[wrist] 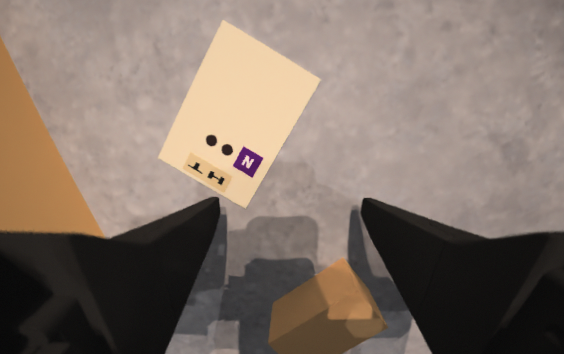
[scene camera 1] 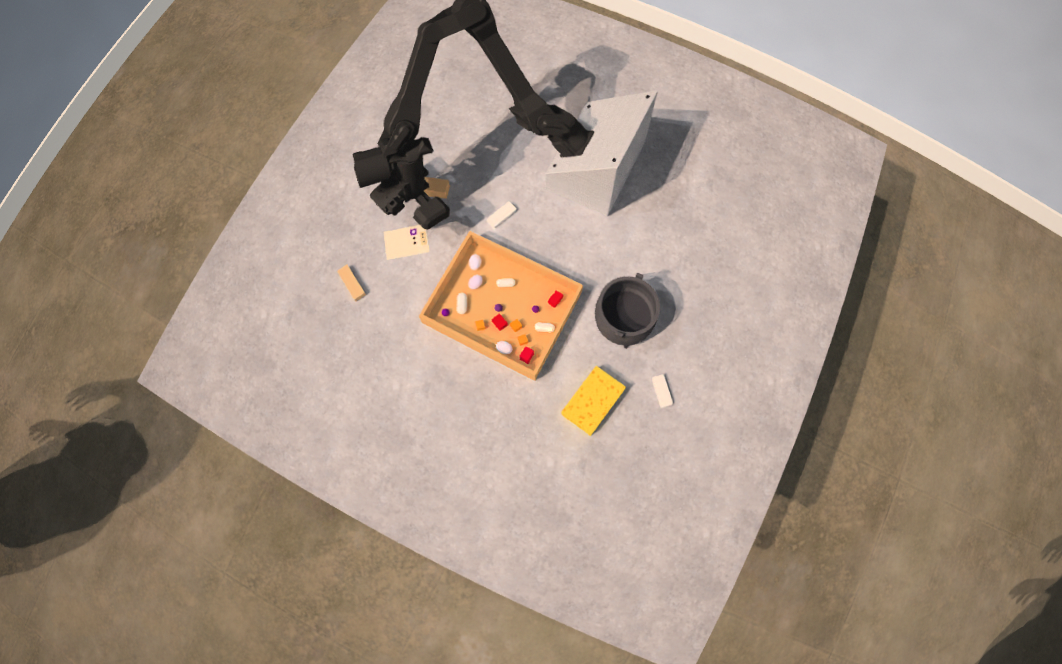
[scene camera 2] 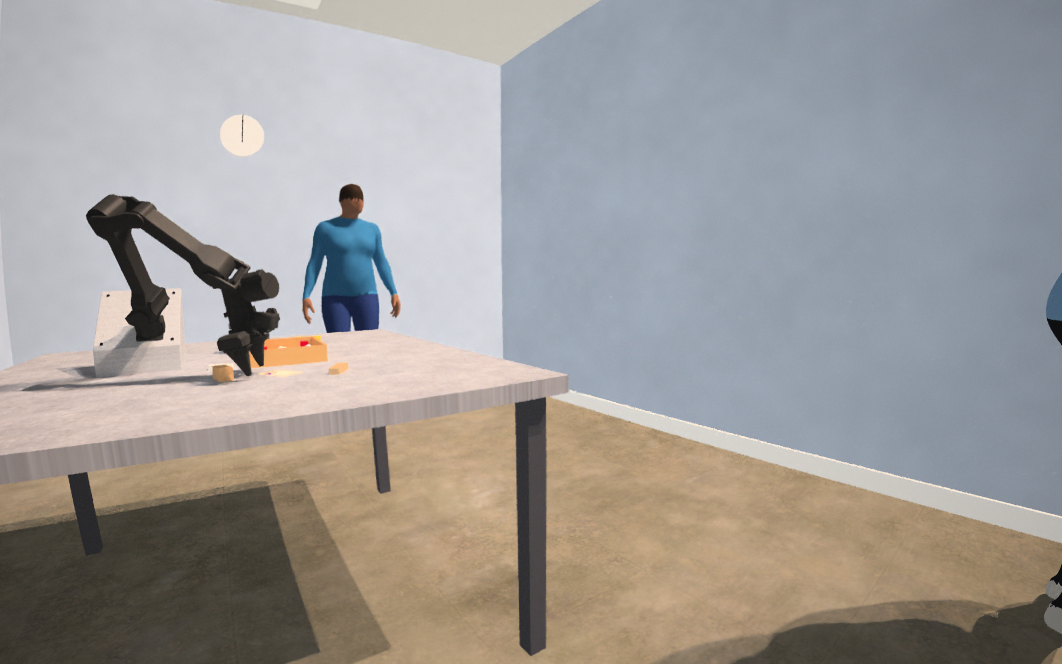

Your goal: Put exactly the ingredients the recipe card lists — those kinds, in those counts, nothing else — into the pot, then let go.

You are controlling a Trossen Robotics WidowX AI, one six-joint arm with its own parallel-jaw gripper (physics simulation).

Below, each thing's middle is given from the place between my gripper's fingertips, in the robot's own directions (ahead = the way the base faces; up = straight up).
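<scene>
The orange tray (scene camera 1: 534, 284) is 10 cm ahead of my gripper, 26 cm to the left of it and 1 cm above it. As for the dark pot (scene camera 1: 627, 309), I find it 48 cm to the left of my gripper, 1 cm ahead of it and 3 cm above it. And there is the recipe card (scene camera 1: 413, 240): my gripper is 1 cm above it, 1 cm to the right of it and still 6 cm short of it.
</scene>
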